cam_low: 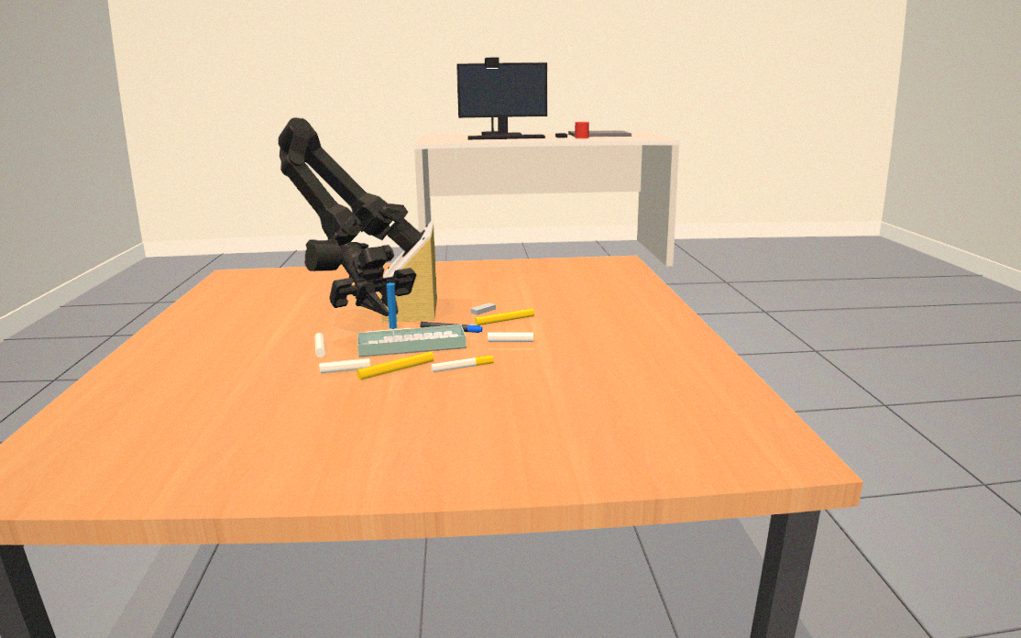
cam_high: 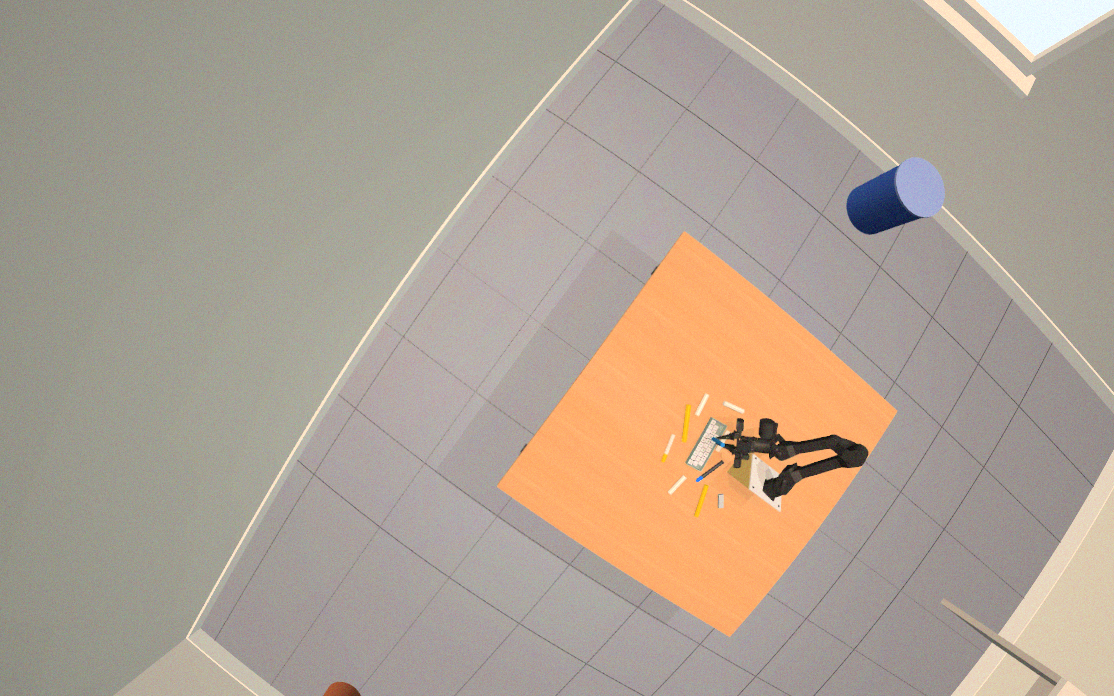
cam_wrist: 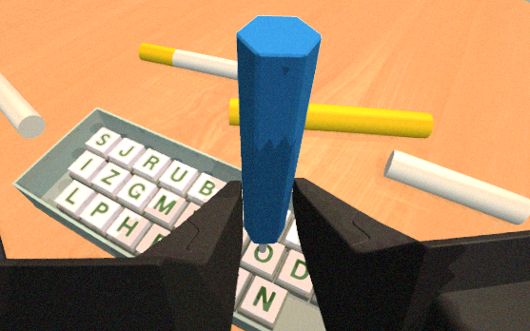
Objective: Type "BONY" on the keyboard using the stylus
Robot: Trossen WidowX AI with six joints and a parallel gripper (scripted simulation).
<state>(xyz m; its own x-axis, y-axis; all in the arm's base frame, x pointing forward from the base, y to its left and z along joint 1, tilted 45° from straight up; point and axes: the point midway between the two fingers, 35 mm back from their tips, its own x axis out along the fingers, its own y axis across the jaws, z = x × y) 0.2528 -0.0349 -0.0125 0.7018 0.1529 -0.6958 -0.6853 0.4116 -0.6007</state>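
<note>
Right now the N key is 20 mm behind my gripper tip, 20 mm to the right of it and 60 mm below it. Also, from my gripper tip: yellow marker (110 mm ahead, 30 mm to the left, 60 mm below); then blue stylus (20 mm below); then D key (20 mm to the right, 60 mm below).
</note>
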